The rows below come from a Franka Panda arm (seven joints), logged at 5 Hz.
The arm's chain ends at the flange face. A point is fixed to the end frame.
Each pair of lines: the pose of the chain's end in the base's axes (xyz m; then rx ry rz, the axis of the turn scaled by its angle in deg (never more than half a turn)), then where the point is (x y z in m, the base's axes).
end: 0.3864 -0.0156 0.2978 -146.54 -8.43 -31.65
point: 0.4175 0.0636 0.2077
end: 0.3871 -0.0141 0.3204 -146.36 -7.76 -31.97
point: 0.4191 0.0652 0.2307
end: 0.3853 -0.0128 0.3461 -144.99 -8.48 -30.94
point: 0.4152 0.0691 0.2580
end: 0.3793 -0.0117 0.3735 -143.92 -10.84 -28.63
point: 0.4041 0.0726 0.2861
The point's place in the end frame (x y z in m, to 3 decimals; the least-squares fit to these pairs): -0.009 -0.020 0.122
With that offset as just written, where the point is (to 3 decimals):
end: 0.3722 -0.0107 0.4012 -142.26 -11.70 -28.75
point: 0.396 0.076 0.316
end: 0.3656 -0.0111 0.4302 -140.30 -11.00 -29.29
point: 0.391 0.079 0.348
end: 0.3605 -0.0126 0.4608 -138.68 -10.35 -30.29
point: 0.387 0.079 0.382
